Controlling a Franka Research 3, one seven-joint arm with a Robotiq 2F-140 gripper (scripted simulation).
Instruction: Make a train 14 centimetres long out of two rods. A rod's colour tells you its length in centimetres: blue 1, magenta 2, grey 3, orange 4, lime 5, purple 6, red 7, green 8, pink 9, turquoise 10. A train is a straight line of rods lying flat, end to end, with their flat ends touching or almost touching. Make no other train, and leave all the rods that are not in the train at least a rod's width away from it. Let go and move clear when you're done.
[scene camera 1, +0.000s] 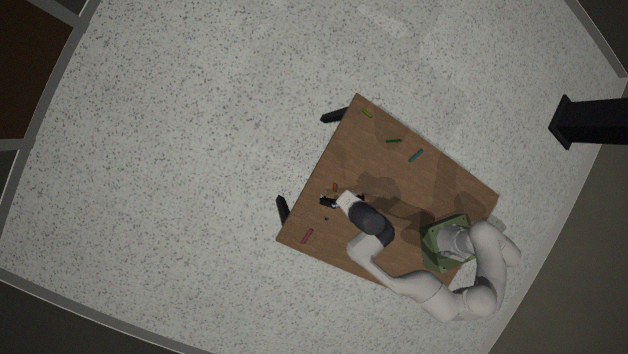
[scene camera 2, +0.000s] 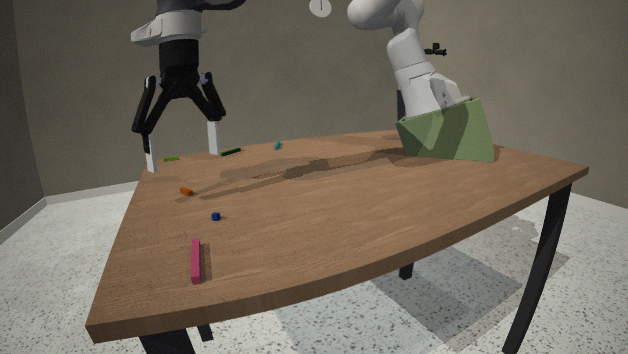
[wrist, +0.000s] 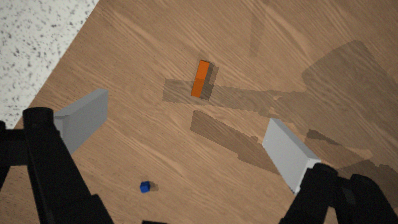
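The gripper (scene camera 2: 185, 161) can be seen from the scene camera, while the wrist view shows that same gripper (wrist: 189, 118).
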